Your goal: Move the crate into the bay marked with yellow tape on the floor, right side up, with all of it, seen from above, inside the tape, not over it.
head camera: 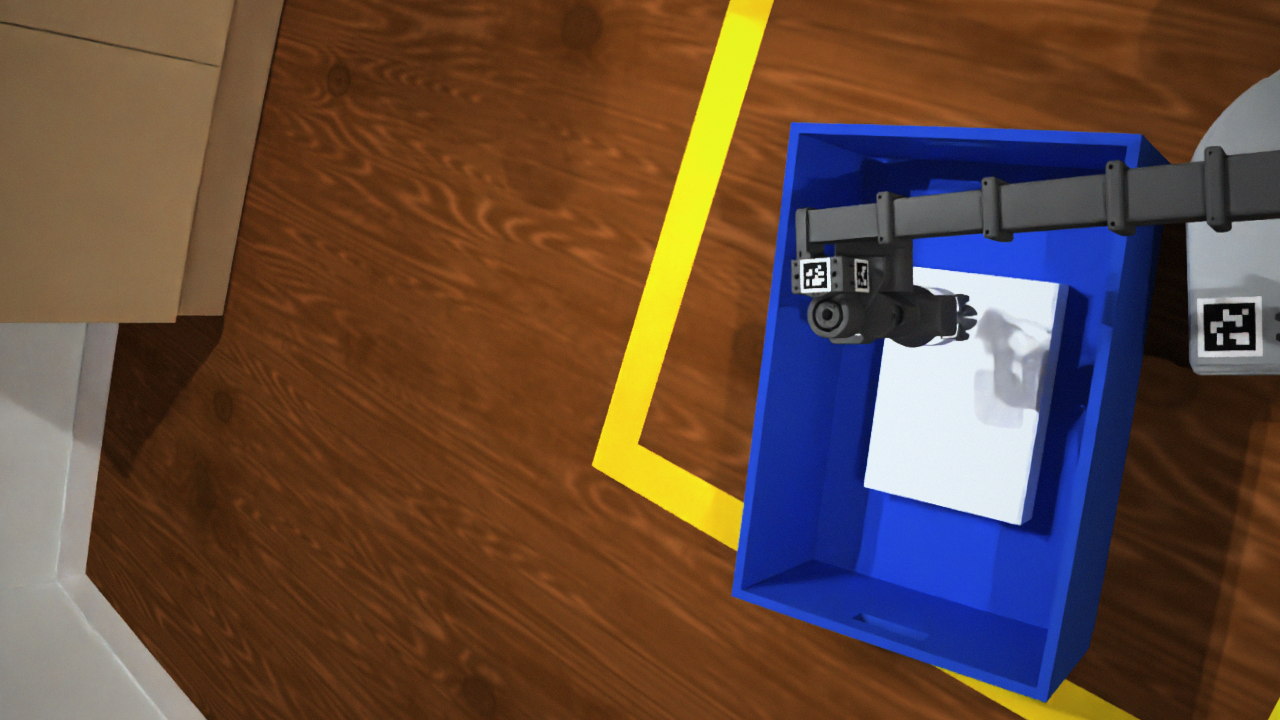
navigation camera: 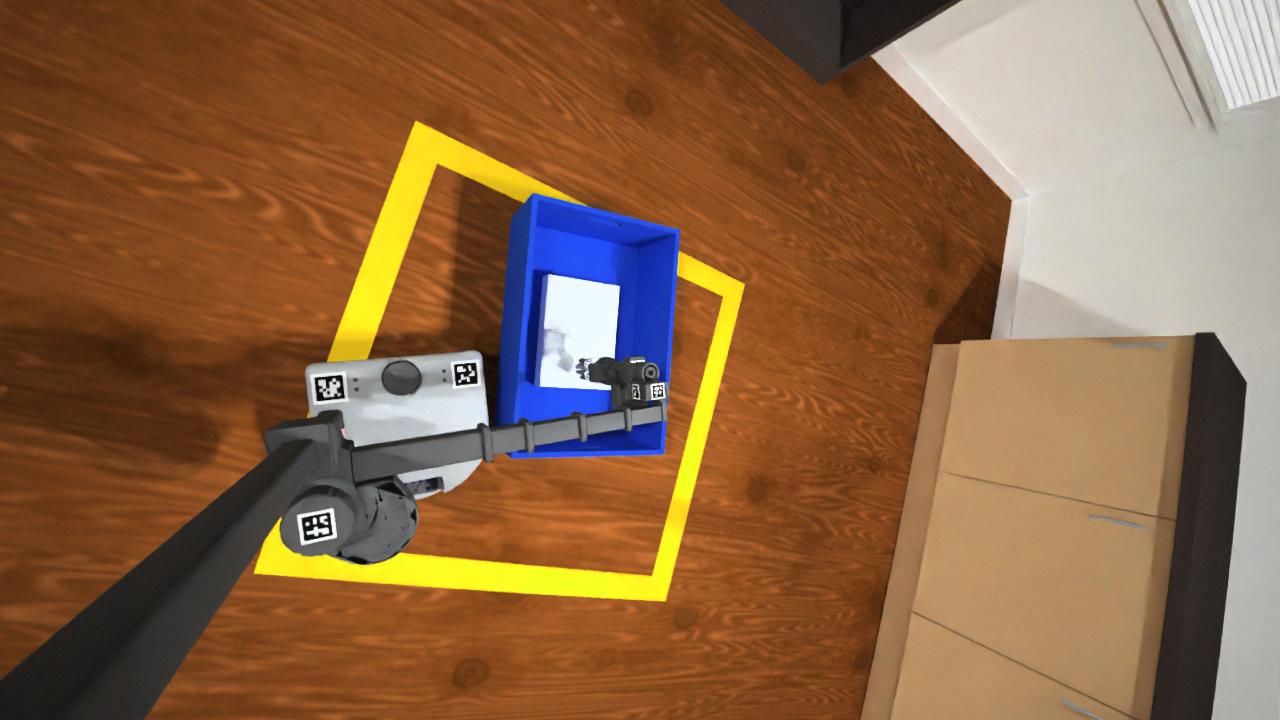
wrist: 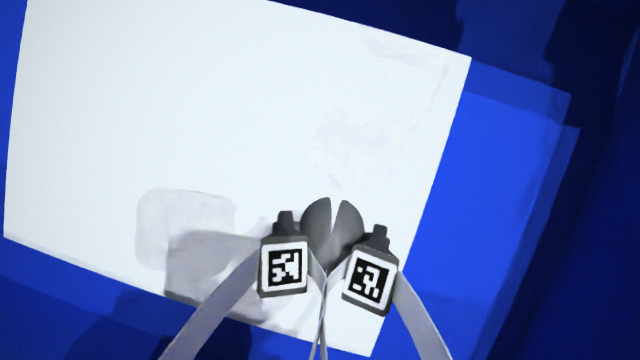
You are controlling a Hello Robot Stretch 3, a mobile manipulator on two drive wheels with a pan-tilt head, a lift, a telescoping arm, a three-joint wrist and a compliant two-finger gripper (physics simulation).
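Frame: origin at the robot's base, x back, y down, z right, level; millimetres.
Seen in the pictures: gripper, fingertip midpoint: (head camera: 965, 317) (navigation camera: 580, 368) (wrist: 331, 226); robot's base at its link origin: (navigation camera: 400, 376).
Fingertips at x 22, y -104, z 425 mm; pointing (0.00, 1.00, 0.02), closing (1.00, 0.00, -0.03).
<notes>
Offsets run from my fingertips to a thing's top centre.
The blue crate {dx -87, dy -116, dz +23 mm} (head camera: 787, 447) (navigation camera: 517, 313) (wrist: 500, 150) stands upright, open side up, with a white block {dx -91, dy +33, dz +24 mm} (head camera: 957, 420) (navigation camera: 581, 313) (wrist: 200, 100) inside. Most of it is within the yellow tape (head camera: 671, 268) (navigation camera: 682, 501). Its end with the handle slot, low in the head view and high in the navigation view, overlaps one tape line. The tape line along its long side shows apart from it. My gripper (head camera: 966, 317) (navigation camera: 583, 368) (wrist: 331, 226) is shut with nothing between its fingertips, and is over the white block. Its height above the block is unclear.
My base (head camera: 1230, 268) (navigation camera: 393, 411) stands beside the crate's long wall, partly in the bay. My arm (head camera: 1056, 201) (navigation camera: 554, 434) reaches across the crate. A tan cabinet (head camera: 107, 179) (navigation camera: 1056, 537) stands beyond the bay. Dark furniture (navigation camera: 805, 35) and a white wall (navigation camera: 1118, 250) are farther off.
</notes>
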